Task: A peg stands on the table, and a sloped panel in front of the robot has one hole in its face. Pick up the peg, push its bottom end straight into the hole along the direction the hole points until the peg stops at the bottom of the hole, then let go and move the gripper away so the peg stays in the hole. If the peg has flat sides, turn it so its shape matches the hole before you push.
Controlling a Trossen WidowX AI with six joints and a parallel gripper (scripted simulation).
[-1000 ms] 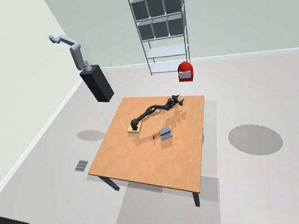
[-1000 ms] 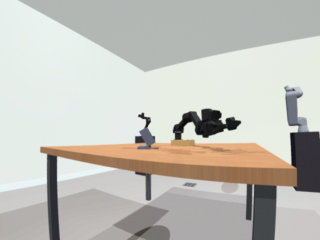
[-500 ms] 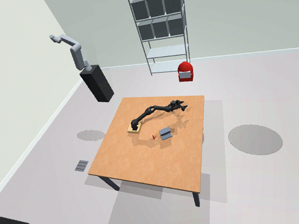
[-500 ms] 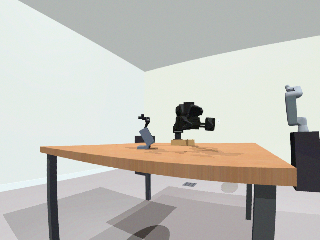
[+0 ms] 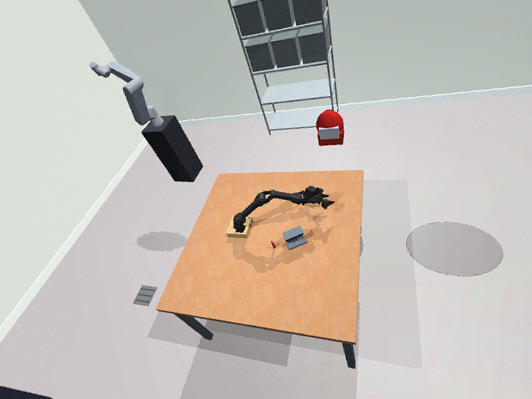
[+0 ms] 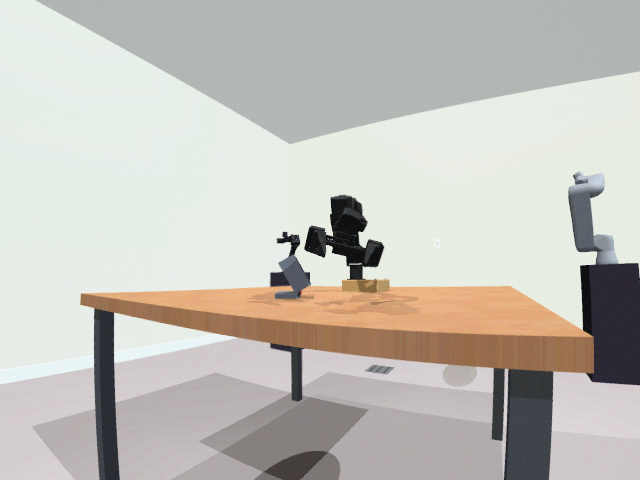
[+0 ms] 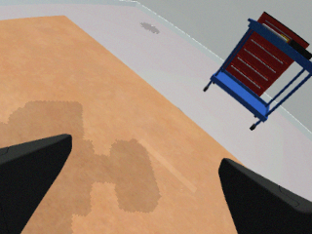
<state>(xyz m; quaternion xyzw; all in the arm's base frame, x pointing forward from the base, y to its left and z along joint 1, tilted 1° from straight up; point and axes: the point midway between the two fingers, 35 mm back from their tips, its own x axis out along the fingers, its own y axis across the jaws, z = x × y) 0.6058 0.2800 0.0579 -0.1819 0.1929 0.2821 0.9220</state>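
Right now the sloped panel is 310 mm to the right of my gripper tip, 210 mm behind it and 30 mm below it. From my gripper tip the other things lie so: red peg (390 mm to the right, 340 mm behind, 50 mm below).
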